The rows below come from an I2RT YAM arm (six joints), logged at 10 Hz.
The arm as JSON. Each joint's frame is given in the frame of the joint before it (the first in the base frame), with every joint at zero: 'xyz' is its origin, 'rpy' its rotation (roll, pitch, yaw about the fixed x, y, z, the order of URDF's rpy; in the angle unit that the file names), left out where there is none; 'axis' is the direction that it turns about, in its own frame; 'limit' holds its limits. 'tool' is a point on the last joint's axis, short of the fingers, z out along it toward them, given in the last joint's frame.
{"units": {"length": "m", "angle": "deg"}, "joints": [
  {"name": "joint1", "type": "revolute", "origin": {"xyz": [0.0, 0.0, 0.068], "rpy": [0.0, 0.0, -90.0]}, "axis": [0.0, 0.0, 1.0], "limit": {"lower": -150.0, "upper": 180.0}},
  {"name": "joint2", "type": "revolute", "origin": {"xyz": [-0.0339, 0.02, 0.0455], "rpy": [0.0, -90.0, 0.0]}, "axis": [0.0, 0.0, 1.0], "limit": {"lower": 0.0, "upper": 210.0}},
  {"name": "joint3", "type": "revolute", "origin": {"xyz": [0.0, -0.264, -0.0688], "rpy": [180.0, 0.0, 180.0]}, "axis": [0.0, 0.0, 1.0], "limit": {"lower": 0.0, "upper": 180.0}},
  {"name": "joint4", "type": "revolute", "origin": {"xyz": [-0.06, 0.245, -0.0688], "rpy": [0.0, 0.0, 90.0]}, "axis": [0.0, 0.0, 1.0], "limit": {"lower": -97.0, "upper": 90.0}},
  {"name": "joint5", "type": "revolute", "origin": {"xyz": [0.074, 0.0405, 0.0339], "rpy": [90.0, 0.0, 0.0]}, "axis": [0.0, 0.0, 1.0], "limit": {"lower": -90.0, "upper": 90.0}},
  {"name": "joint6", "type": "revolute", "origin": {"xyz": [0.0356, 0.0, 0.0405], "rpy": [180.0, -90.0, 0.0]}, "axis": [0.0, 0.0, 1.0], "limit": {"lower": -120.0, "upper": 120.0}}
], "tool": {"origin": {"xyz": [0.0, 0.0, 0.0]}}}
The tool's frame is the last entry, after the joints.
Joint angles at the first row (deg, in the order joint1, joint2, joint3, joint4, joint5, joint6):
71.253, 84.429, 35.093, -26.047, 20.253, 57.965
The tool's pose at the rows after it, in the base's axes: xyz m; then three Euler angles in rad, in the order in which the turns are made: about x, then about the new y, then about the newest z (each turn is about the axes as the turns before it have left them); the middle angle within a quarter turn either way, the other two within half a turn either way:
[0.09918 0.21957 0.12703 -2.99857 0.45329 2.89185]
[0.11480 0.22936 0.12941 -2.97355 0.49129 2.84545]
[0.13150 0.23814 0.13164 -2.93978 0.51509 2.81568]
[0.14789 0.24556 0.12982 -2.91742 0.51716 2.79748]
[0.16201 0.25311 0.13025 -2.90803 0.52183 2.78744]
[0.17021 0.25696 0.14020 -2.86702 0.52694 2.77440]
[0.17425 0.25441 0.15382 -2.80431 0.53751 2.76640]
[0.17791 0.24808 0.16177 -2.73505 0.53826 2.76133]
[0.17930 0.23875 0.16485 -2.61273 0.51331 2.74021]
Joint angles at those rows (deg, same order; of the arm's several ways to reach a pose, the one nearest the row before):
68.755, 86.552, 36.954, -23.045, 21.207, 53.065
66.380, 88.764, 39.149, -19.936, 21.910, 47.832
63.832, 90.918, 41.315, -16.722, 21.420, 43.674
61.371, 93.756, 43.443, -14.063, 19.961, 40.482
59.608, 96.249, 46.116, -13.109, 19.175, 38.303
58.508, 95.844, 47.924, -13.007, 17.842, 37.076
57.435, 93.298, 48.000, -12.265, 16.170, 36.575
55.920, 90.883, 46.735, -10.066, 13.553, 36.246
54.046, 88.052, 43.396, -4.767, 8.016, 36.211

